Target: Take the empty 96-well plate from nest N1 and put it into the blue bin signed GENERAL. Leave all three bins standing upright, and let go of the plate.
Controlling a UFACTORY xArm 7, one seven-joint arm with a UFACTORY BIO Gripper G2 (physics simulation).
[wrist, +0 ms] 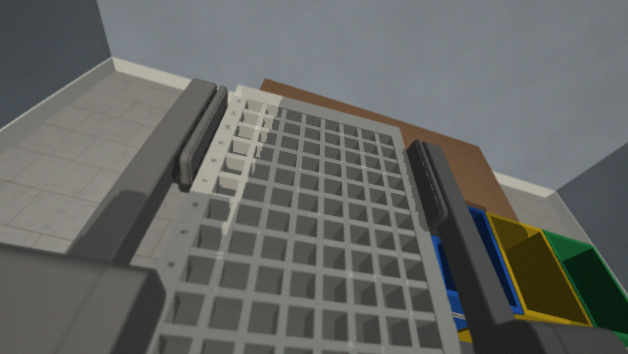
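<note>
The pale 96-well plate fills the middle of the wrist view, its wells facing the camera. My gripper is shut on the plate, with one finger pad along each long side. The blue bin shows in part at the lower right, on both sides of the right finger, which hides much of it. The plate is left of the visible parts of the blue bin in this view; the height between them cannot be told. The GENERAL sign cannot be read, and nest N1 does not show in this view.
The yellow bin stands beside the blue bin, and the green bin is beyond it at the right edge; both look upright. The brown table top extends behind the plate. Pale tiled floor and grey walls surround it.
</note>
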